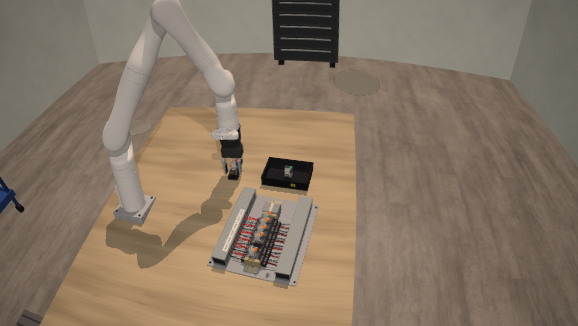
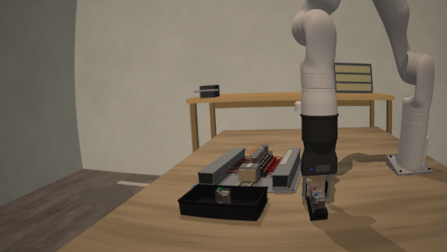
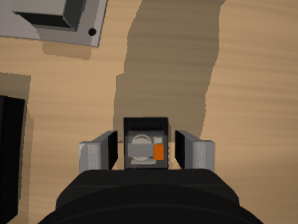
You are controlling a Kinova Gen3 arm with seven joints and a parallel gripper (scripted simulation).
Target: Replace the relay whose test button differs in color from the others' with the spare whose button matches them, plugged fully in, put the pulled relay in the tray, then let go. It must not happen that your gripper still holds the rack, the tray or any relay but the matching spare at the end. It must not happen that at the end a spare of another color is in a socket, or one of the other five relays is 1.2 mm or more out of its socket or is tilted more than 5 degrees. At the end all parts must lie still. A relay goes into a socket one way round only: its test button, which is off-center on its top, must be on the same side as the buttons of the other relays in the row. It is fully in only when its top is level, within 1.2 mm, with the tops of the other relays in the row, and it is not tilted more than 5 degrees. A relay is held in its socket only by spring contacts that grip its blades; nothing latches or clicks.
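Now: hand 3 cm to the right of the spare holder and 3 cm above it. Round my hand: spare relay: 1 cm behind, 6 cm to the left, 1 cm below; black tray: 19 cm ahead, 2 cm to the left, 2 cm below.
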